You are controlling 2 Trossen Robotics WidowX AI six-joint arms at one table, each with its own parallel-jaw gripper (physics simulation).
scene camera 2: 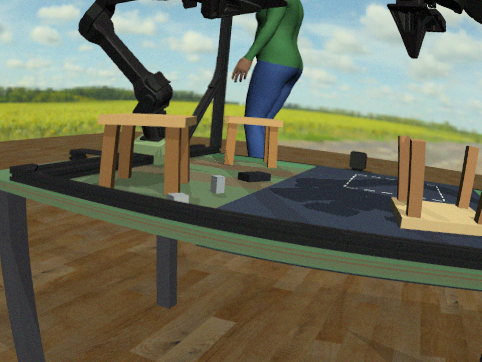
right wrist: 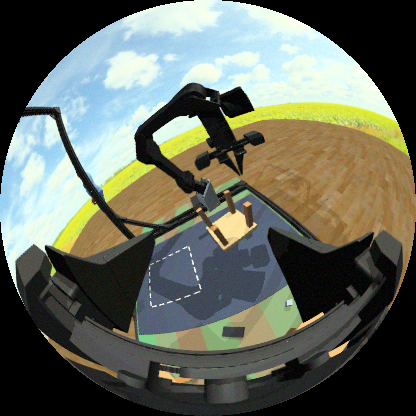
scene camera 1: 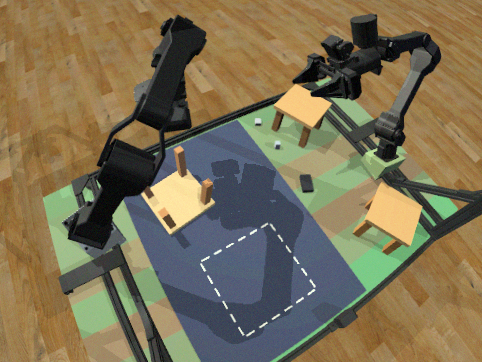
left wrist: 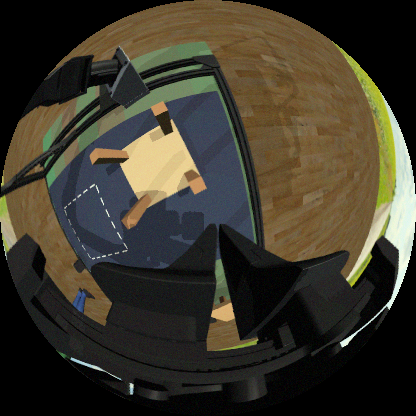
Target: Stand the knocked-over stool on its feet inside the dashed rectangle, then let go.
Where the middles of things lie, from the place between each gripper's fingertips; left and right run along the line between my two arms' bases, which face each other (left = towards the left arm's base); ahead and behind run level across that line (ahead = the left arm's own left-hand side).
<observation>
Now: the stool (scene camera 2: 410, 211) 10 cm behind my left hand, 5 cm to the left of it and 18 cm below it.
My right gripper is now 330 mm to the right of the stool, 280 mm above it and 20 mm past it.
</observation>
